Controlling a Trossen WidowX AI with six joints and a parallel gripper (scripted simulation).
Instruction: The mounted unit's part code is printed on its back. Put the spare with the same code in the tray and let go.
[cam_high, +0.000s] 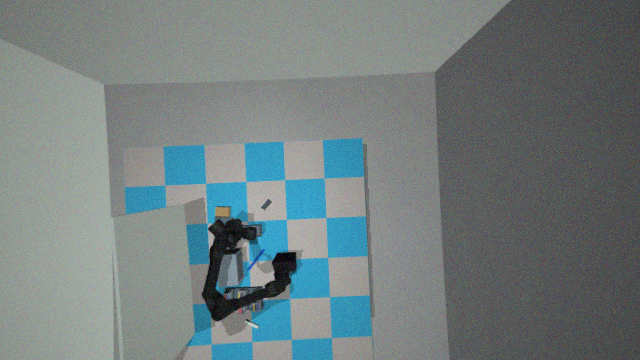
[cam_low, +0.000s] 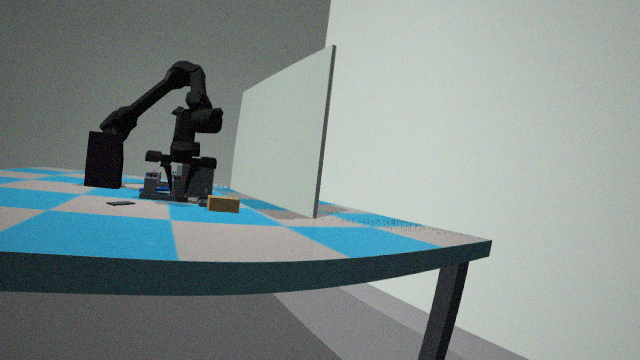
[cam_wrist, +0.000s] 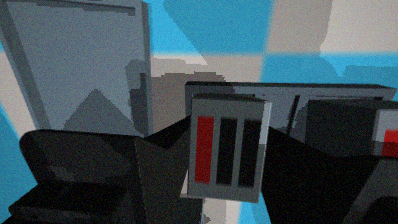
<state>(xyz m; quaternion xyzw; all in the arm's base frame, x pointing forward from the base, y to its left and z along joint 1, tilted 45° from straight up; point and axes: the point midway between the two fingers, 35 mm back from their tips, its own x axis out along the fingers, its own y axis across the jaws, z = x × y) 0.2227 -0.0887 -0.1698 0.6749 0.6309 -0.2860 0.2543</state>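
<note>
My gripper tip is 4 cm past the grey rack, 1 cm to the right of it and 1 cm above it. Also, from my gripper tip: flat grey tray 10 cm ahead, 2 cm to the right, 1 cm below; tall white panel 31 cm ahead, 18 cm to the left, 21 cm above.
</note>
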